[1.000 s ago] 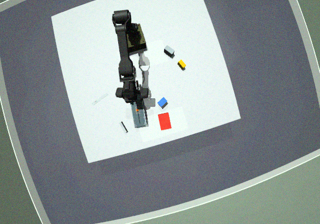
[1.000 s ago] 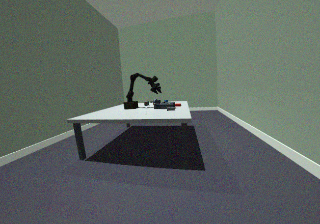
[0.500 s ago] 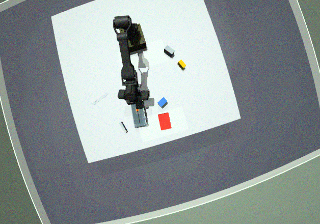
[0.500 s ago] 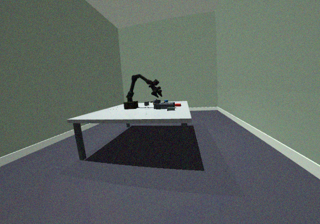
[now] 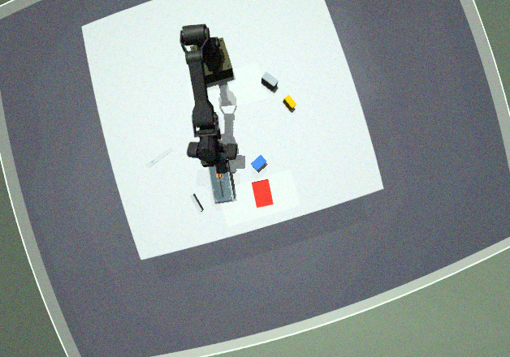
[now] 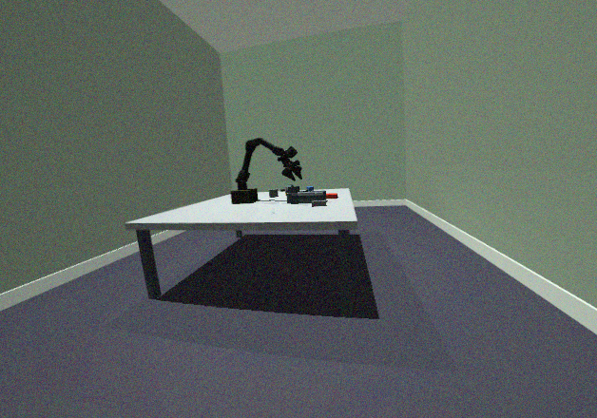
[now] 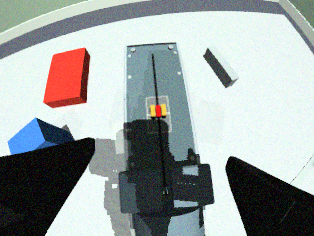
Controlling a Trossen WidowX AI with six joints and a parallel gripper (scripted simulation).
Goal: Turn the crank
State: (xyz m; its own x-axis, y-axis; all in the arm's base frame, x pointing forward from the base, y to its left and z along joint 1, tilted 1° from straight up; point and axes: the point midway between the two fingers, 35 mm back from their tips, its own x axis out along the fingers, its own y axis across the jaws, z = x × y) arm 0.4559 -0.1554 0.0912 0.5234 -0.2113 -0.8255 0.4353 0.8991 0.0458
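Now: the crank handle 120 mm behind my gripper tip, 50 mm to the left of it and 70 mm below it. Round my gripper tip: grey bar 130 mm ahead, 180 mm to the right, 140 mm below; then red pointer 50 mm ahead, 20 mm to the right, 80 mm below; then blue block 70 mm ahead, 170 mm to the left, 110 mm below.
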